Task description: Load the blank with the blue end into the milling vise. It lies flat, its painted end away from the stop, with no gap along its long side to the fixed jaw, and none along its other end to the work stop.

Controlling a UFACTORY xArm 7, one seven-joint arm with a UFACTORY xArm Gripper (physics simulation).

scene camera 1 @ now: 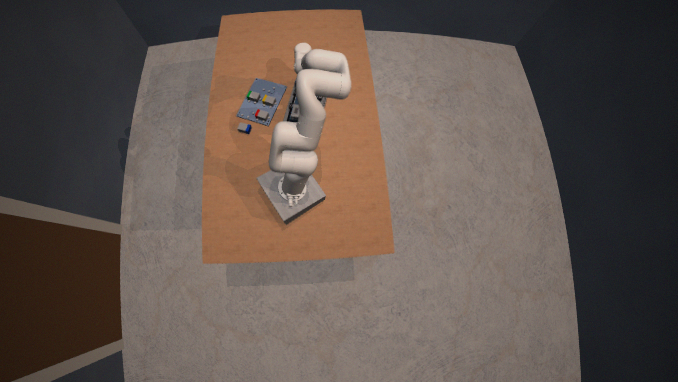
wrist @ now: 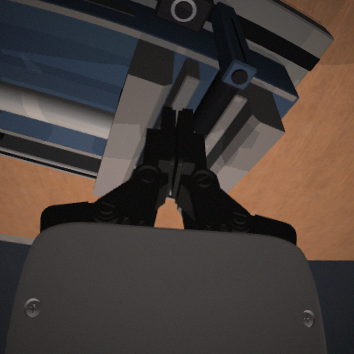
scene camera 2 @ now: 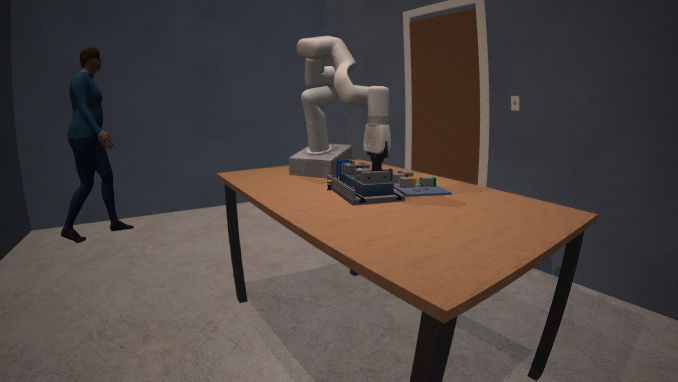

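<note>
The blank with the blue end (scene camera 1: 244, 128) lies on the table just off the near left corner of the blue tray. The milling vise (scene camera 1: 295, 112) (scene camera 2: 367, 188) (wrist: 57, 70) is partly hidden under the arm in scene camera 1. In the wrist view its two grey jaws, a left jaw (wrist: 134, 112) and a right jaw (wrist: 257, 132), stand apart, with a dark blue bracket (wrist: 231, 40) and black rod near the right one. My gripper (scene camera 2: 376, 168) (wrist: 173, 127) is shut and empty, pointing down over the jaw gap. It is hidden in scene camera 1; its exact height is unclear.
The blue tray (scene camera 1: 248, 109) (scene camera 2: 425, 191) beside the vise holds blanks with green (scene camera 1: 254, 96) (scene camera 2: 427, 182), yellow (scene camera 1: 269, 100) (scene camera 2: 407, 182) and red (scene camera 1: 262, 115) ends. The arm's grey base block (scene camera 1: 285, 212) (scene camera 2: 305, 166) stands on the table. A person (scene camera 2: 85, 110) is beyond the table.
</note>
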